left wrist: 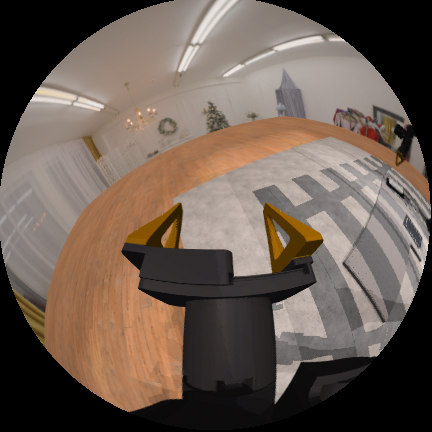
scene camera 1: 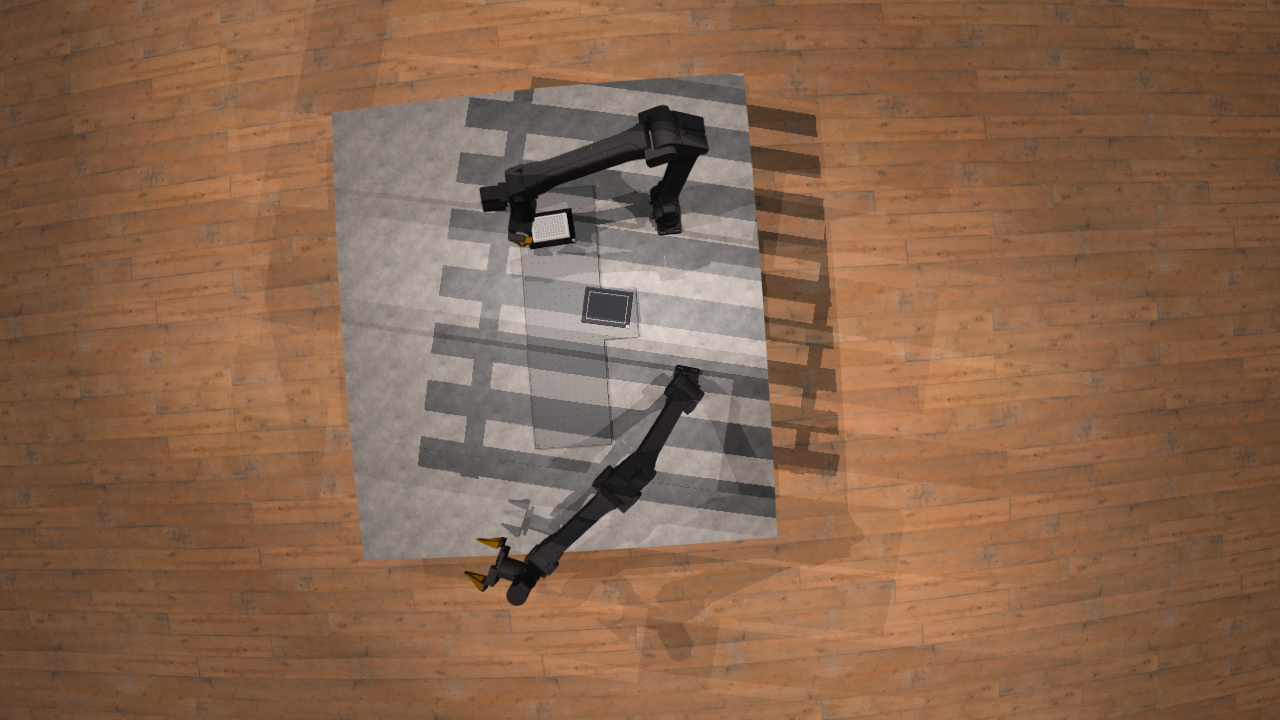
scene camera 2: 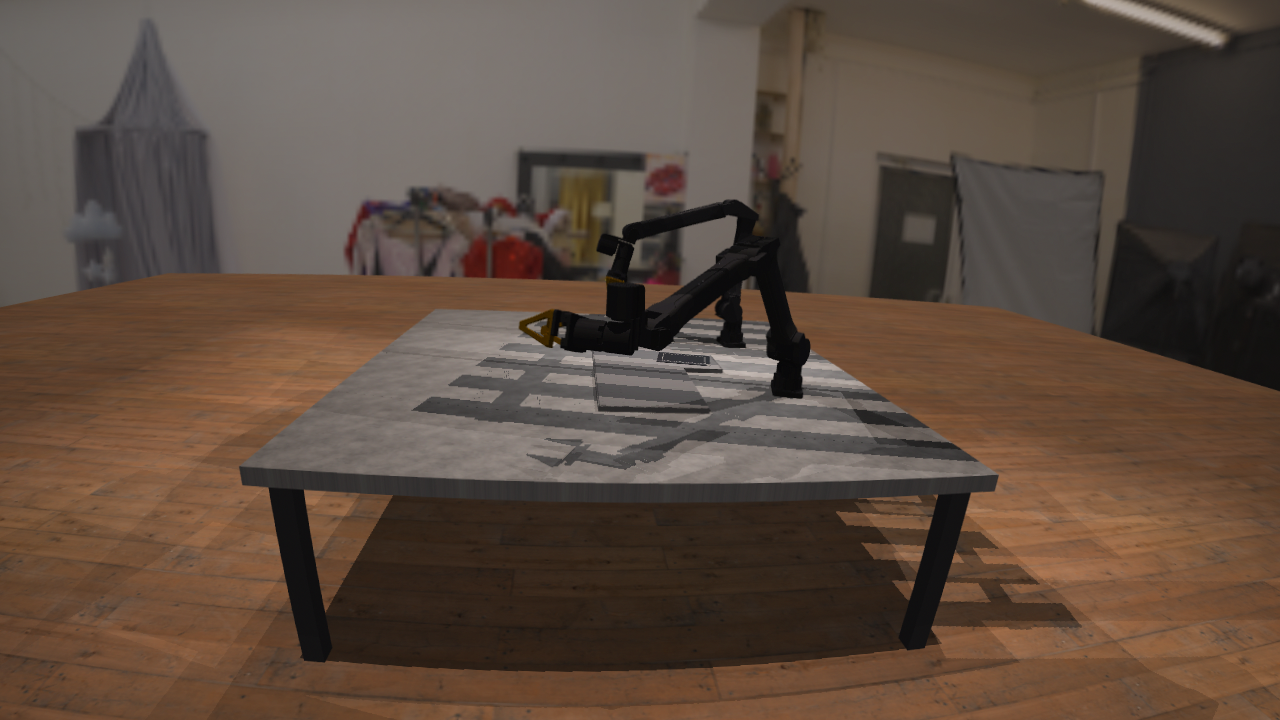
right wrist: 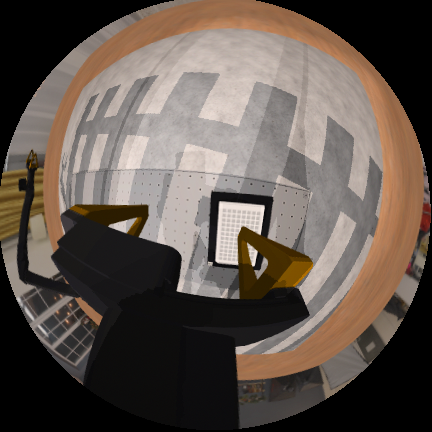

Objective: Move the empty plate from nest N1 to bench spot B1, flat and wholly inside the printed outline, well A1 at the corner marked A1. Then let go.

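The white gridded plate lies in the black frame of a nest on the perforated board. Labels are too small to read. My right gripper is open and empty, pointing down above the board. In the right wrist view one finger overlaps the plate and the other is well to its left. A dark pad with a white printed outline lies lower right of the nest in scene camera 1. My left gripper is open and empty, raised near the table edge, far from the plate.
The grey perforated board lies on the grey table. The right arm passes above the nest in scene camera 1. The left arm stretches across the table's lower part. Striped shadows cross table and board.
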